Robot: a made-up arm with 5 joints.
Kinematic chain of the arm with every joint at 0, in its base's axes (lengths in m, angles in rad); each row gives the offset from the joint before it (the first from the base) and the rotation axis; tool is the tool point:
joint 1: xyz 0 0 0.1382 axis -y
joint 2: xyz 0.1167 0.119 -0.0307 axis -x
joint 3: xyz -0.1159 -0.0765 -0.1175 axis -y
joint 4: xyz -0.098 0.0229 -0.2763 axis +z
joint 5: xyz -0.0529 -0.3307 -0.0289 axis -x
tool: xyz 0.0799 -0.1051 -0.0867
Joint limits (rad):
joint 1: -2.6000..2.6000
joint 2: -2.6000..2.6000
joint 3: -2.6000..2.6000
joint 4: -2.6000..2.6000
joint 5: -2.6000..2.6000
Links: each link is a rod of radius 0.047 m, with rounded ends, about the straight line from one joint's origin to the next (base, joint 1, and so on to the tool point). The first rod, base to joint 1, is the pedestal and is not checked.
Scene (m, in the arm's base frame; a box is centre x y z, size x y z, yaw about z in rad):
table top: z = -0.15
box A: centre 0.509 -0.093 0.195 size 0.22 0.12 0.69 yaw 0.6
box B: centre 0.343 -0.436 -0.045 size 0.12 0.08 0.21 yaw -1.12
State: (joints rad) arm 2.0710 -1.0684 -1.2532 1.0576 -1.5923
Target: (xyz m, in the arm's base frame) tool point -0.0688 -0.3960 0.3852
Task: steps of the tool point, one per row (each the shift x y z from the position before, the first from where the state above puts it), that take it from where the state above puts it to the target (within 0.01 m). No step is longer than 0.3 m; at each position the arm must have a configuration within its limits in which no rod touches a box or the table.
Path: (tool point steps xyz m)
1: 0.0517 -0.0330 0.2205
2: -0.0415 -0.0951 0.2252
3: -0.1407 -0.1376 0.1671
4: -0.0613 -0.1671 0.0112
5: -0.0917 -0.1521 -0.0391
6: -0.1163 -0.1155 -0.0823
7: -0.1313 -0.0625 -0.1118

